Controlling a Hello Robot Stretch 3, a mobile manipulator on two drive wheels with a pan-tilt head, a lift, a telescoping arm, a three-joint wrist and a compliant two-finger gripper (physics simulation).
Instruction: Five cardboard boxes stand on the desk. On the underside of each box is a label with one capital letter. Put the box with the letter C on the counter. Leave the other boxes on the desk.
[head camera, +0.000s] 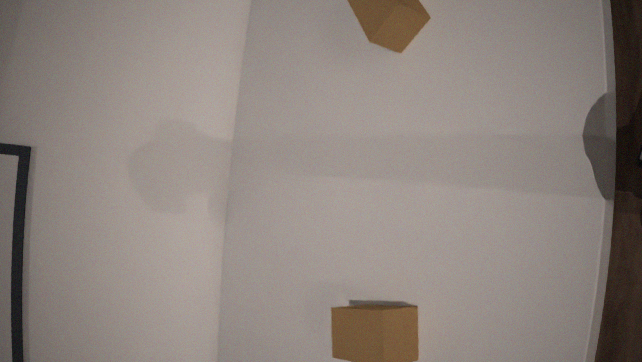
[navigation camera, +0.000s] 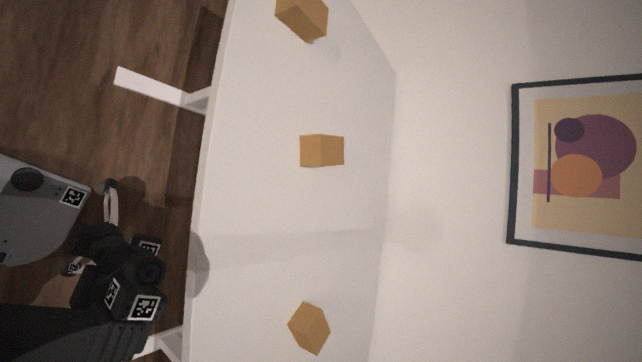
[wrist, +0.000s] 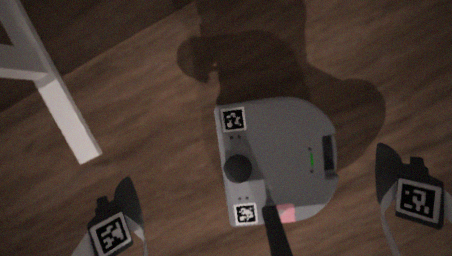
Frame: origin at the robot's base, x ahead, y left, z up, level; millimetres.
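Seen in the pictures: gripper, fingertip midpoint: (navigation camera: 87, 224); robot's base at its link origin: (navigation camera: 27, 178).
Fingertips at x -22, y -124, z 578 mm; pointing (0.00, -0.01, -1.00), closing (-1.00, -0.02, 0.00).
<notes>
Offsets run from my fingertips to a thing's middle. Level surfaces: height alone.
Three plain brown cardboard boxes stand apart on the white desk @(dz +372 mm) (head camera: 475, 240) (navigation camera: 260, 200). The middle box @(dx +296, dy -211, dz +397 mm) (head camera: 357, 331) (navigation camera: 332, 150) is low in the head view. An angled box @(dx -58, dy -355, dz +397 mm) (head camera: 402, 25) (navigation camera: 309, 327) is at the top of the head view and the bottom of the navigation view. Another box @(dx +485, dy -26, dz +397 mm) (navigation camera: 302, 19) is at the top of the navigation view. Their undersides and letters are hidden. The counter does not show. My gripper (navigation camera: 90, 226) (wrist: 251, 180) is open and empty, pointing down above the floor between my base and the desk's front edge.
My grey base (navigation camera: 37, 220) (wrist: 290, 150) is beside and below the gripper. A white desk leg (navigation camera: 150, 87) (wrist: 70, 120) stands near it. The wall (head camera: 125, 275) (navigation camera: 450, 280) behind the desk carries a framed picture (head camera: 20, 225) (navigation camera: 512, 165).
</notes>
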